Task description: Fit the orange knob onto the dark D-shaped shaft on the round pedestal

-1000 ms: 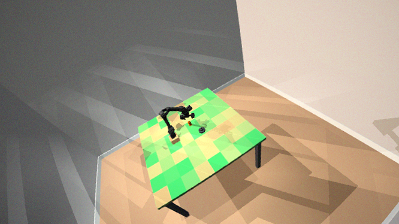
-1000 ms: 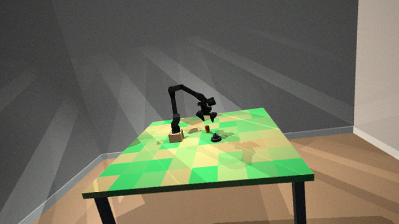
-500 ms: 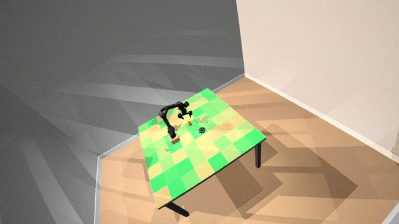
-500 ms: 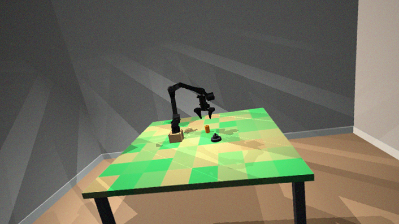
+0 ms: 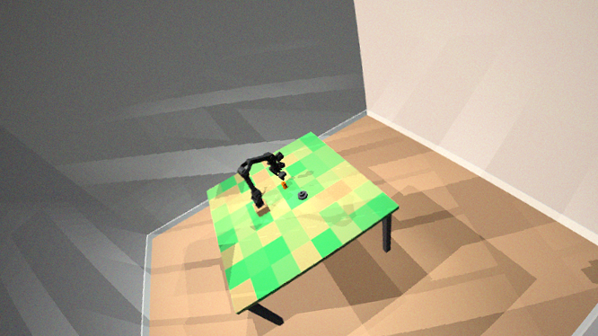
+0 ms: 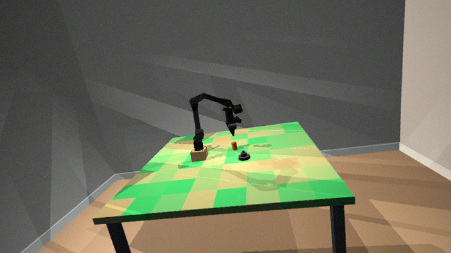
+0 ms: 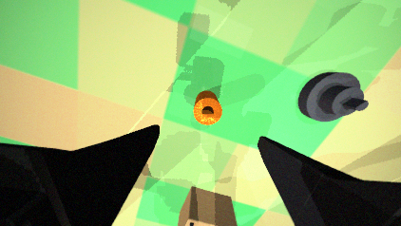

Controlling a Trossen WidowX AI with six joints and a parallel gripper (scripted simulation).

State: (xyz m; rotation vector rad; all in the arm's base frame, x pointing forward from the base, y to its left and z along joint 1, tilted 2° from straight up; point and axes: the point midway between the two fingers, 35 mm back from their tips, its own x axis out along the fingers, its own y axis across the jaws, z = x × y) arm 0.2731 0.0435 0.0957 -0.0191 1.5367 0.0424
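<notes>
The orange knob is 10 cm below my gripper tip. From my gripper tip the other things lie so: round pedestal: 4 cm ahead, 21 cm to the right, 9 cm below.
</notes>
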